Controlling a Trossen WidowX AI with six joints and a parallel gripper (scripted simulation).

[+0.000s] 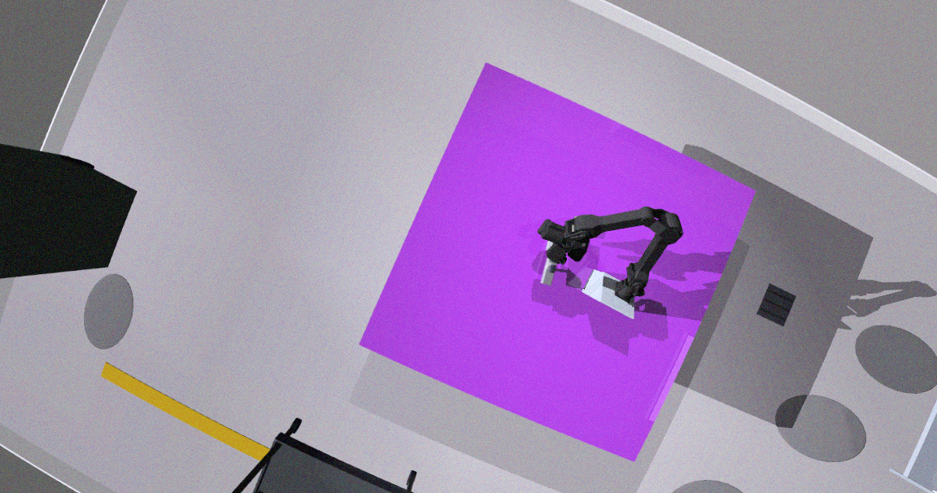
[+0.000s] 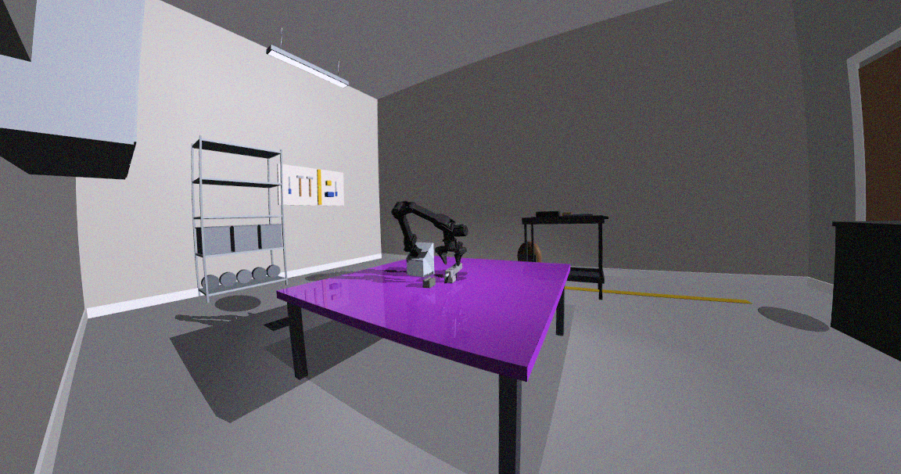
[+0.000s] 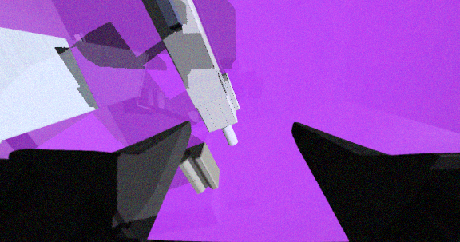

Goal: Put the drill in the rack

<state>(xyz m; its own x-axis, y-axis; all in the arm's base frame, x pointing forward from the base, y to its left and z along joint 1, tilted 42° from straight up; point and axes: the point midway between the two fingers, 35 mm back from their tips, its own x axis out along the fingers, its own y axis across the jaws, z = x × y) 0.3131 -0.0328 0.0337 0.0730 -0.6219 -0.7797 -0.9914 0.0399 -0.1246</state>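
Now: the slim drill 50 mm below my gripper tip, 30 mm behind it and 10 mm to the left of it. The rest, counted from my gripper tip: rack 110 mm to the right, 80 mm below, 70 mm behind; then dark key 100 mm to the left, 50 mm below, 50 mm behind; then pale grey block 70 mm to the left, 50 mm below, 40 mm behind.
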